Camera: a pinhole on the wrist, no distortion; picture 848 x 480 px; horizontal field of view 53.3 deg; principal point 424.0 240.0 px. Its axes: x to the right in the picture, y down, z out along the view. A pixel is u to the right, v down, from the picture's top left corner.
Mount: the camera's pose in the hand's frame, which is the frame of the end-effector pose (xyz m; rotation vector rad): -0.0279 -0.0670 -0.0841 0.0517 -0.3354 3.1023
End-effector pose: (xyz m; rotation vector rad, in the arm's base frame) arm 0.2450 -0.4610 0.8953 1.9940 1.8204 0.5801
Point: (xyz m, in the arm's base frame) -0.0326 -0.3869 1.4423
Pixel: behind the camera
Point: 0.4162 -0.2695 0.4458
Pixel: 134.6 122.6
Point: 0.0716 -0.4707 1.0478
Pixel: behind the camera
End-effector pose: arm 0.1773 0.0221 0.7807 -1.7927 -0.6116 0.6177
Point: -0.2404 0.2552 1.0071
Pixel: outside the picture
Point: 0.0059 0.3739 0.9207
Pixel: 207.1 412.5
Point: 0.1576 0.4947 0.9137
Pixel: outside the picture
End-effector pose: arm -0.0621 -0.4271 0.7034 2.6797 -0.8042 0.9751
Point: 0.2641 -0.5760 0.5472
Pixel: 55.8 15.1
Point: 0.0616 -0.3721 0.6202
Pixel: 323.7 246.2
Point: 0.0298 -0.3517 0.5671
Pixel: 578.0 233.6
